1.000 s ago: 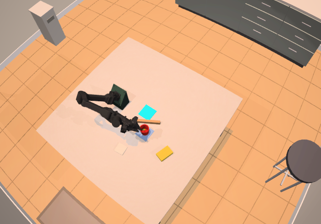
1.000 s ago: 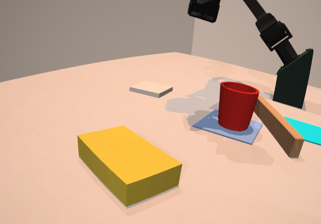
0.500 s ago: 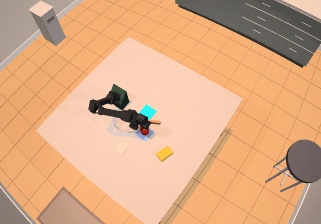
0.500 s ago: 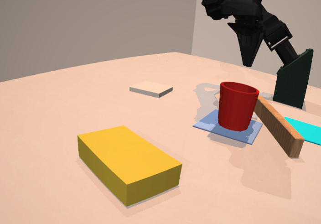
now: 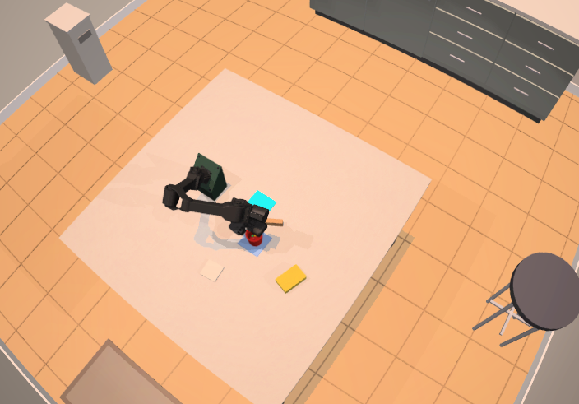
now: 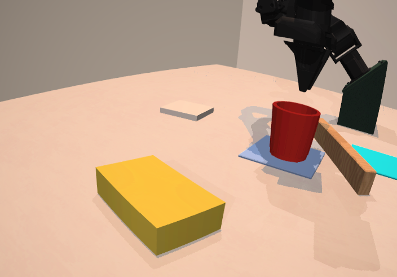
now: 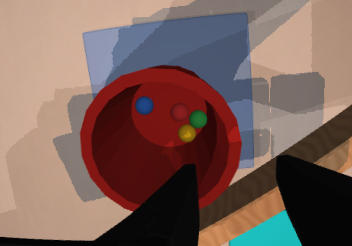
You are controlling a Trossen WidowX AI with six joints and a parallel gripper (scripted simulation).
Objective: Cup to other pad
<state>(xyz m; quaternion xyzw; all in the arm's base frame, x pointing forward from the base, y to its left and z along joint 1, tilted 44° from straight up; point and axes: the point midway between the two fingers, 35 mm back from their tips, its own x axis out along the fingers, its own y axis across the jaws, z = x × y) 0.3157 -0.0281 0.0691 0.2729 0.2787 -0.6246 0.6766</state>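
Now: the red cup 3 cm ahead of my gripper tip and 6 cm below it. Also, from my gripper tip: yellow block: 27 cm ahead, 5 cm to the right, 8 cm below; then wooden bar: 2 cm behind, 7 cm to the left, 9 cm below; then cyan pad: 7 cm behind, 15 cm to the left, 11 cm below.
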